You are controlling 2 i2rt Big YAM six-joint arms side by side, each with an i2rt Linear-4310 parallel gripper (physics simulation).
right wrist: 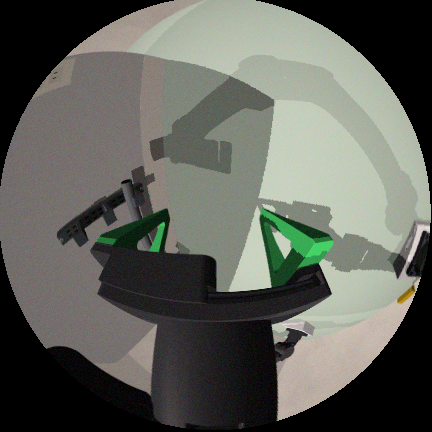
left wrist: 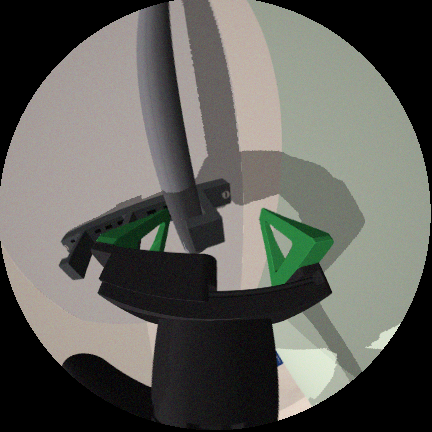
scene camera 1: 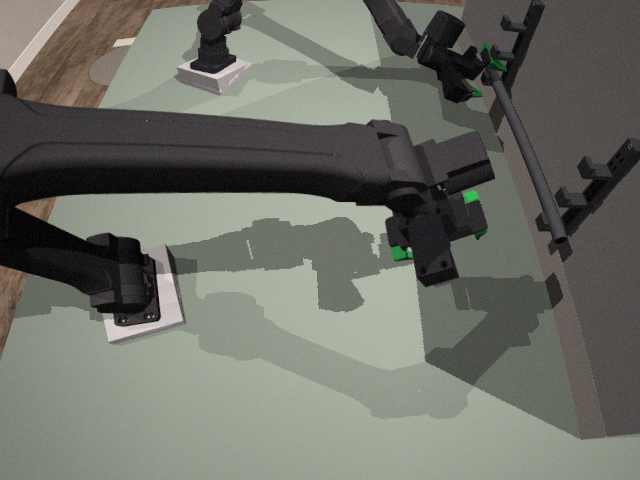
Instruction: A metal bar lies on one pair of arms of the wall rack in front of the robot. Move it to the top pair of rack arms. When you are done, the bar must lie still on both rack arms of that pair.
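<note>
A long dark metal bar (scene camera 1: 527,147) (left wrist: 160,100) (right wrist: 131,200) lies across the lowest pair of arms of the wall rack (scene camera 1: 626,150) (left wrist: 217,191) (right wrist: 85,218). The top rack arms are the near one (scene camera 1: 593,168) and the far one (scene camera 1: 511,23); no bar lies on them. My left gripper (scene camera 1: 492,81) (left wrist: 214,212) is open at the bar's far end; in the left wrist view that end shows between the green fingers, closer to the left-hand one. My right gripper (scene camera 1: 441,243) (right wrist: 214,213) is open and empty, away from the wall and the bar's near end. Its left-hand finger hides part of the bar in the right wrist view.
The wall panel (scene camera 1: 604,310) rises behind the rack, with a pale ledge (scene camera 1: 577,372) along its foot. The right arm's long link (scene camera 1: 206,149) spans the picture's left half. White arm bases (scene camera 1: 173,299) (scene camera 1: 219,82) stand on the green table top (scene camera 1: 310,439).
</note>
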